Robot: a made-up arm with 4 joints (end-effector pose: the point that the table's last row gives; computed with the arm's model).
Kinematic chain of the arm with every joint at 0, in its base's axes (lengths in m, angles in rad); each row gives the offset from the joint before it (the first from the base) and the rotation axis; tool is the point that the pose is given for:
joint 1: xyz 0 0 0.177 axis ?
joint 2: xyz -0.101 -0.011 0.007 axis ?
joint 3: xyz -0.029 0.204 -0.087 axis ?
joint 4: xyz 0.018 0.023 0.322 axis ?
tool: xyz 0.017 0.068 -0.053
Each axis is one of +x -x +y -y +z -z.
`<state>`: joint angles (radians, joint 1 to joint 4).
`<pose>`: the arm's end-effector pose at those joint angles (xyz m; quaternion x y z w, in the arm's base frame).
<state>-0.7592 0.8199 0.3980 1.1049</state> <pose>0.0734 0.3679 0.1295 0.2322 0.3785 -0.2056 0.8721</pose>
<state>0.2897 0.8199 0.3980 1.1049</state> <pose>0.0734 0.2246 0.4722 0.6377 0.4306 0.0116 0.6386</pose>
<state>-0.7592 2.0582 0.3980 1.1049</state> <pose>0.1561 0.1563 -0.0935 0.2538 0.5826 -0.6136 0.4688</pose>
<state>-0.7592 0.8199 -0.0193 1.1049</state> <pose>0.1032 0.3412 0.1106 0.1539 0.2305 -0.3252 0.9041</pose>
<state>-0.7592 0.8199 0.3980 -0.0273</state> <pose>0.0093 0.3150 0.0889 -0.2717 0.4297 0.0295 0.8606</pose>
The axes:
joint 1: +x
joint 2: +y
joint 3: +z
joint 4: +x

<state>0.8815 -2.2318 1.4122 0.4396</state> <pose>-0.1922 0.3311 0.2209 -0.2552 -0.7294 0.1284 0.6216</pose>
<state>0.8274 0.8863 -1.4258 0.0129</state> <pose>0.0829 0.0640 0.3513 0.0227 0.5319 -0.4141 0.7384</pose>
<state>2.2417 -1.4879 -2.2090 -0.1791</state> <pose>-0.2699 -0.1008 0.2463 -0.5946 -0.5077 0.5167 0.3491</pose>
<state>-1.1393 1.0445 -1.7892 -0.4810</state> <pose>0.0448 0.1226 0.0726 -0.6611 0.0769 -0.7406 0.0921</pose>
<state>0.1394 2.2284 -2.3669 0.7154</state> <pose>0.0750 0.1115 0.0340 -0.6873 0.2091 -0.4877 0.4960</pose>
